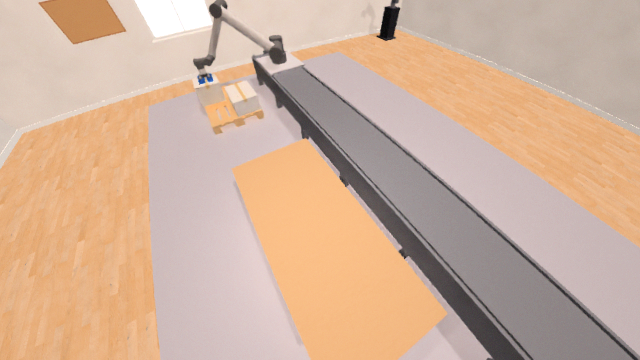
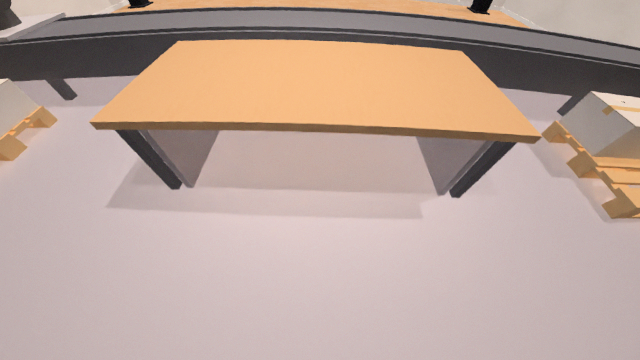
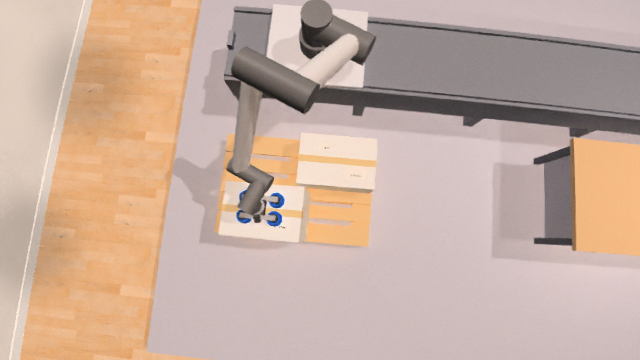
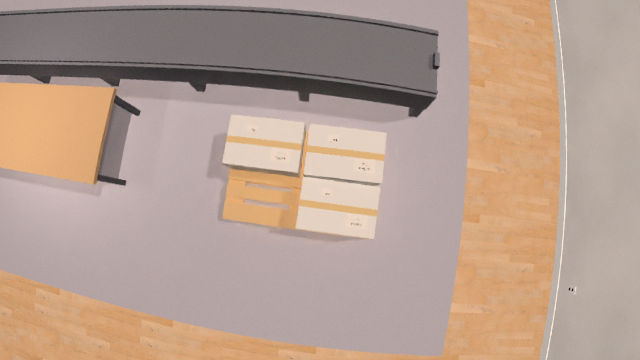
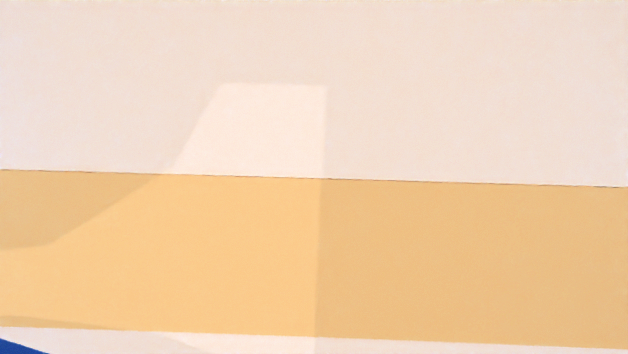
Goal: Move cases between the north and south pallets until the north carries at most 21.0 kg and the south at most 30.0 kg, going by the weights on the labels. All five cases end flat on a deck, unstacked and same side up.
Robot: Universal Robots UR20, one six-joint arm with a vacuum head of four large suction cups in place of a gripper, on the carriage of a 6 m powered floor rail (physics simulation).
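Where they show: hand at its tool point: (image 5: 322, 250); arm's base at its link origin: (image 1: 279, 61) (image 2: 6, 26) (image 3: 316, 44).
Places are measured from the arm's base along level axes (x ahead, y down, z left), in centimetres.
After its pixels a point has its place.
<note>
My gripper (image 1: 205, 79) {x 119.9, y 10.7, z -27.0 cm} (image 3: 259, 208) {x 119.9, y 10.7, z -27.0 cm}, a head of blue suction cups, is shut on a white taped case (image 3: 285, 195) {x 109.5, y 7.1, z -11.5 cm} (image 1: 211, 95) {x 121.8, y 20.7, z 2.8 cm} (image 5: 450, 90) {x 125.4, y 8.5, z -29.0 cm}. This case is level over the outer far-end corner of the north pallet (image 3: 337, 235) {x 133.4, y 42.7, z 28.1 cm} (image 1: 216, 129) {x 135.8, y 48.4, z 52.3 cm}, at or just above its deck; the contact is hidden. A second white case (image 3: 337, 172) {x 88.4, y 17.9, z 23.0 cm} (image 1: 245, 102) {x 80.8, y 23.3, z 50.2 cm} lies flat on the diagonally opposite corner. The south pallet (image 4: 260, 217) {x 134.6, y 42.6, z 503.2 cm} carries three flat, unstacked cases: one (image 4: 265, 130) {x 70.9, y 14.9, z 502.0 cm} at the rail-side near corner, one (image 4: 345, 162) {x 87.2, y 14.0, z 562.9 cm} beside it, one (image 4: 350, 192) {x 107.7, y 17.5, z 569.3 cm} at the outer far corner. Label weights are too small to read.
A wooden table (image 1: 325, 240) {x 89.0, y 4.0, z 293.6 cm} (image 2: 315, 85) {x 103.7, y 4.0, z 278.6 cm} (image 3: 605, 200) {x 93.4, y 4.1, z 212.6 cm} (image 4: 50, 130) {x 91.3, y 4.0, z 311.6 cm} stands between the pallets. The floor rail (image 1: 400, 175) (image 3: 475, 65) (image 4: 225, 45) runs alongside; the arm's carriage is at its north end. A black stand (image 1: 389, 22) is beyond the rail. The south pallet's outer table-side quarter has bare slats.
</note>
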